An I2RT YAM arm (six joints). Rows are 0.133 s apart.
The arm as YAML. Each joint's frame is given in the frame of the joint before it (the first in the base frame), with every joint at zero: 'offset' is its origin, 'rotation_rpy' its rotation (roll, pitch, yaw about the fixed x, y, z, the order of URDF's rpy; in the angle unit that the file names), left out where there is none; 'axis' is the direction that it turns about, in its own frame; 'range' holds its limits. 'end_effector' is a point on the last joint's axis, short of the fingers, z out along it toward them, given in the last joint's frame.
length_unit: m
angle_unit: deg
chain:
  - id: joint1
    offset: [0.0, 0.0, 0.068]
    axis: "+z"
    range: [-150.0, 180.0]
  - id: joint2
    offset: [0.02, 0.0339, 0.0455]
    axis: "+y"
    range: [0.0, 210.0]
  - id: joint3
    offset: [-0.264, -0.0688, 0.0]
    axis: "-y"
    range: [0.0, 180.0]
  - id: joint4
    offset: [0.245, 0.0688, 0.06]
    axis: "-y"
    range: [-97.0, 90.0]
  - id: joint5
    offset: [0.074, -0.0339, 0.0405]
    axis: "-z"
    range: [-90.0, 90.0]
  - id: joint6
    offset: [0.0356, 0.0, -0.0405]
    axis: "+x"
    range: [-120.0, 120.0]
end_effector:
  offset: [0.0, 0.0, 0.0]
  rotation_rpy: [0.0, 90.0, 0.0]
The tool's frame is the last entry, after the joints.
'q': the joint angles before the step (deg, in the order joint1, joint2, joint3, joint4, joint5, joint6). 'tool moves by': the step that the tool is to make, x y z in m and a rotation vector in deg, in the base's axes. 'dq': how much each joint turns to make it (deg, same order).
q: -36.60 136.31 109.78 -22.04 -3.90 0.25
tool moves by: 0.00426 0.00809 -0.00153 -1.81 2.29 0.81
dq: 1.14 0.00 -0.09 -0.77 2.34 -1.60
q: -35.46 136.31 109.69 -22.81 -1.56 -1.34
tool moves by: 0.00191 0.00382 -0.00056 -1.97 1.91 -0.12
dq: 0.63 0.00 -0.01 -0.43 2.55 -1.18
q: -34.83 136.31 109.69 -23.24 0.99 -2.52
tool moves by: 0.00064 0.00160 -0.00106 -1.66 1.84 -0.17
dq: 0.33 0.13 0.13 -0.52 2.17 -1.16
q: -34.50 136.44 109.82 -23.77 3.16 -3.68
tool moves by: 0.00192 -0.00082 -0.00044 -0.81 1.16 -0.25
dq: 0.13 0.70 1.27 -1.03 1.26 -0.55
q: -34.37 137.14 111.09 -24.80 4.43 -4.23
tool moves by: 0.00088 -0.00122 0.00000 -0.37 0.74 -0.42
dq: 0.00 0.50 1.00 -0.89 0.83 -0.13
